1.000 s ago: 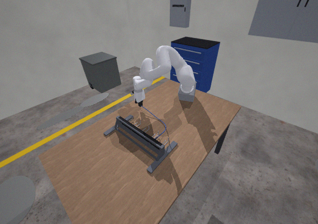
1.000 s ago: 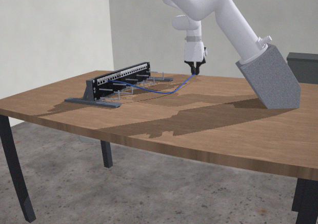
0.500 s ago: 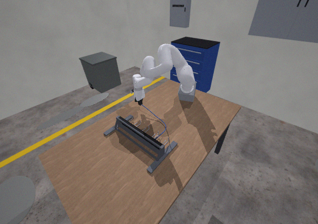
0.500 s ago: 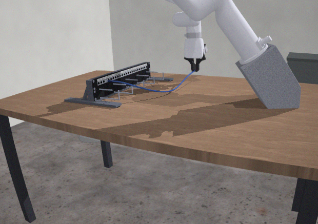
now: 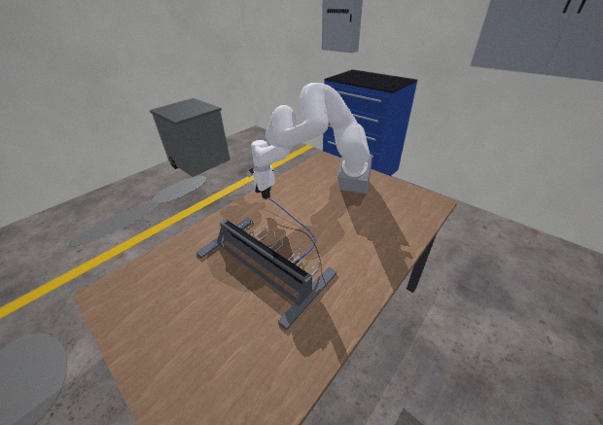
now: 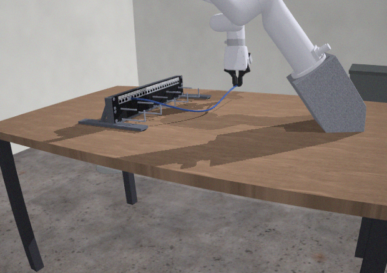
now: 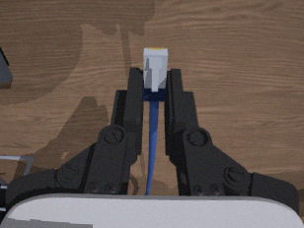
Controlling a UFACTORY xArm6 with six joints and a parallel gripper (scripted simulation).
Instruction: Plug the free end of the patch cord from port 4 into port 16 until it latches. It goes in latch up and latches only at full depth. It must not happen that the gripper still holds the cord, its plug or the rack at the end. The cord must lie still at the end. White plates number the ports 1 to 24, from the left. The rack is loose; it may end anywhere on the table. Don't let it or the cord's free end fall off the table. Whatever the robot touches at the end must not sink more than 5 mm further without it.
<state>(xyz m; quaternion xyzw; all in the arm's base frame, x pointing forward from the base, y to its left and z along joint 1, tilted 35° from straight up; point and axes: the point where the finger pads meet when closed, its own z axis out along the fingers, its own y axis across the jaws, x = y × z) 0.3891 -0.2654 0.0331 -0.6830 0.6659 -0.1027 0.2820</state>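
My hand is 20 mm to the left of the plug and 10 mm above it.
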